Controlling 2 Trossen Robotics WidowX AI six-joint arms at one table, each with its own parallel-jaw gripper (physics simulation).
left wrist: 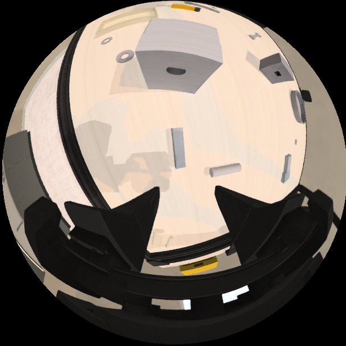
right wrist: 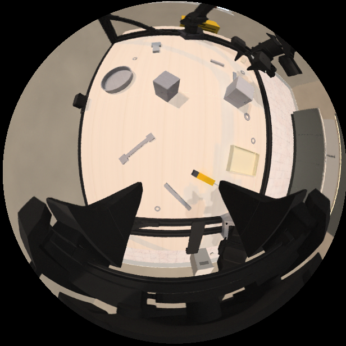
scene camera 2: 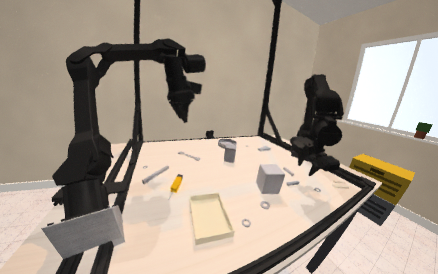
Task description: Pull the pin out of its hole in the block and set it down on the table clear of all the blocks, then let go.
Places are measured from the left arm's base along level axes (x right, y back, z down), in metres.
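Where they show: left gripper, between the fingertips: [scene camera 2: 304, 170]; right gripper, between the fingertips: [scene camera 2: 183, 120]; right arm's base, origin of its link: [scene camera 2: 88, 214].
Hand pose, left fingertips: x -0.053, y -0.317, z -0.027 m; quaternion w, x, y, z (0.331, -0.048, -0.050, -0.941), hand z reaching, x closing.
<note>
Things, the pixels of their top centre, and the offset from my left fingertips.
- grey square-sided pin, centre of its top: [scene camera 2: 293, 182] dy -0.028, dx +0.020, dz +0.048 m
- large grey block, centre of its top: [scene camera 2: 272, 168] dy -0.121, dx +0.090, dz -0.020 m
- smaller grey block, centre of its top: [scene camera 2: 231, 146] dy -0.052, dx +0.313, dz -0.009 m
- grey cylinder, centre of its top: [scene camera 2: 288, 169] dy +0.051, dx +0.061, dz +0.045 m
- cream tray, centre of its top: [scene camera 2: 209, 211] dy -0.351, dx +0.148, dz +0.039 m
- orange-handled screwdriver, centre of its top: [scene camera 2: 175, 184] dy -0.355, dx +0.299, dz +0.043 m
- grey bar, centre of its top: [scene camera 2: 156, 172] dy -0.369, dx +0.406, dz +0.049 m
A grey square-sided pin [scene camera 2: 293, 183] [left wrist: 178, 148] lies flat on the table, apart from the blocks. The large grey block [scene camera 2: 270, 179] [left wrist: 176, 50] [right wrist: 239, 92] has an open hole in the side seen in the left wrist view. A smaller grey block [scene camera 2: 229, 154] [left wrist: 276, 68] [right wrist: 166, 86] shows a small square hole and stands farther back. My left gripper [scene camera 2: 306, 168] [left wrist: 187, 190] is open and empty above the table near the pin; its fingers are clear of the pin. My right gripper [scene camera 2: 185, 120] [right wrist: 181, 185] is open and empty, high over the table.
A grey cylinder [scene camera 2: 288, 171] [left wrist: 225, 170] [right wrist: 217, 63] lies near the pin. A cream tray [scene camera 2: 214, 239], an orange-handled screwdriver [scene camera 2: 176, 183] and a grey bar [scene camera 2: 156, 174] lie toward the left in the scene view. Rings [scene camera 2: 265, 205] [scene camera 2: 246, 223] lie before the large block.
</note>
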